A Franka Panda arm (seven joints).
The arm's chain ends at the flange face. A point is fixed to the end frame.
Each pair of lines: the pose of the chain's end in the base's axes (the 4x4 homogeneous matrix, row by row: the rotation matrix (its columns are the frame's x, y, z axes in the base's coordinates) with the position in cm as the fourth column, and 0 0 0 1 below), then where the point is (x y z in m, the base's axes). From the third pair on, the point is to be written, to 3 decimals.
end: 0.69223, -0.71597, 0.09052, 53.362; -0.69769, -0.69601, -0.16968, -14.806; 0.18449, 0.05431, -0.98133, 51.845; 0, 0, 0, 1
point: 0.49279 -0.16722 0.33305
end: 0.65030, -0.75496, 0.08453, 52.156; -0.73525, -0.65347, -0.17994, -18.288; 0.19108, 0.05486, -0.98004, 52.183; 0, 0, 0, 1
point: 0.48044 -0.20068 0.33635
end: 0.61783, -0.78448, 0.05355, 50.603; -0.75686, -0.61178, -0.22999, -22.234; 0.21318, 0.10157, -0.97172, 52.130; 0, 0, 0, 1
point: 0.460 -0.247 0.338
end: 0.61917, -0.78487, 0.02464, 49.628; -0.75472, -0.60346, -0.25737, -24.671; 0.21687, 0.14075, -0.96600, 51.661; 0, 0, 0, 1
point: 0.445 -0.276 0.335
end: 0.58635, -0.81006, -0.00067, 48.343; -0.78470, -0.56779, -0.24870, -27.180; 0.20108, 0.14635, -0.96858, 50.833; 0, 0, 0, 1
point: 0.428 -0.297 0.327
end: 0.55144, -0.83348, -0.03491, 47.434; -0.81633, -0.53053, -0.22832, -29.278; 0.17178, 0.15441, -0.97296, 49.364; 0, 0, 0, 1
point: 0.414 -0.311 0.314
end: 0.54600, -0.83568, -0.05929, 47.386; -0.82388, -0.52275, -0.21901, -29.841; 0.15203, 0.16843, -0.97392, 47.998; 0, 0, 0, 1
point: 0.409 -0.315 0.301
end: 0.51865, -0.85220, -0.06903, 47.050; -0.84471, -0.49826, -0.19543, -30.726; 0.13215, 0.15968, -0.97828, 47.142; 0, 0, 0, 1
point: 0.405 -0.317 0.293
